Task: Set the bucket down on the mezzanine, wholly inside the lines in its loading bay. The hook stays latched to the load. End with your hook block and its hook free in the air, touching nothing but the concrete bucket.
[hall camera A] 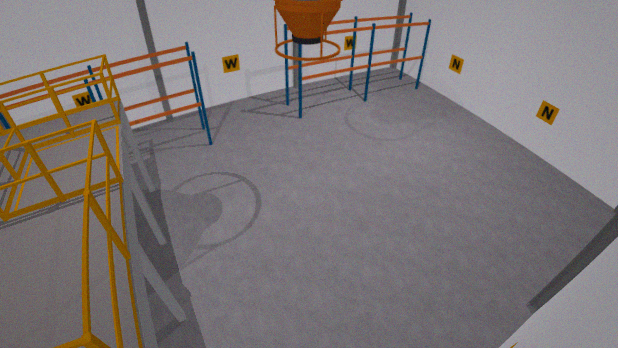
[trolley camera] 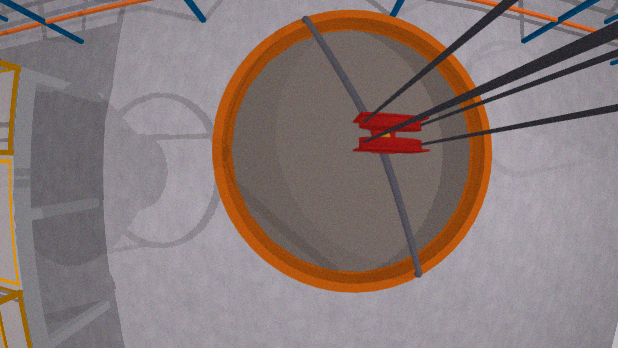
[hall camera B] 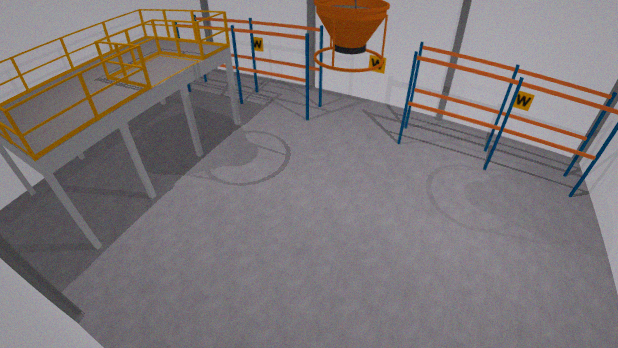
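Observation:
The orange concrete bucket [hall camera A: 306, 22] [hall camera B: 352, 27] [trolley camera: 310, 150] hangs upright in the air over the hall floor, with its ring foot below it. Its top is cut off in hall camera A. The red hook block [trolley camera: 392, 145] is above its bail in the trolley view. A bit of the yellow hook [trolley camera: 386, 135] shows between the block's cheeks; the latch itself is hidden, and the hook is shut on the bucket's bail. The mezzanine [hall camera A: 45, 260] [hall camera B: 75, 142] [trolley camera: 25, 200] is to the left, apart from the bucket. Loading bay lines [trolley camera: 14, 225] show at the left edge of the trolley view.
Yellow railings [hall camera A: 86, 250] [hall camera B: 90, 97] [trolley camera: 11, 110] stand on the mezzanine at both sides of the bay. Two blue and orange racks stand by the W wall: one nearer the mezzanine [hall camera A: 205, 110] [hall camera B: 307, 75], the other toward the N wall [hall camera A: 300, 90] [hall camera B: 505, 120].

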